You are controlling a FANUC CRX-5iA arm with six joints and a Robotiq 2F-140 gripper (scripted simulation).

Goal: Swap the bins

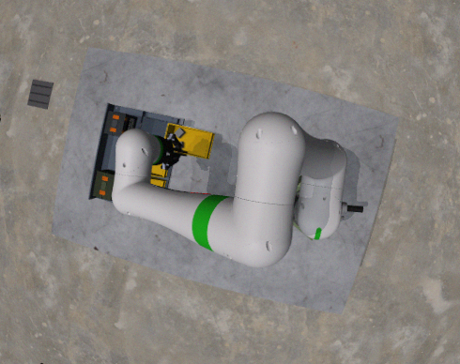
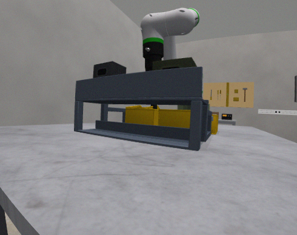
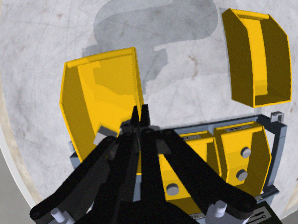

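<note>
Right now the dark shelf is 180 mm ahead of my hand, 40 mm to the left of it and 40 mm below it. From my hand the other things lie so: black box: 230 mm ahead, 90 mm to the right, 60 mm above; then grey part: 80 mm to the right, 70 mm below, 30 mm ahead.
</note>
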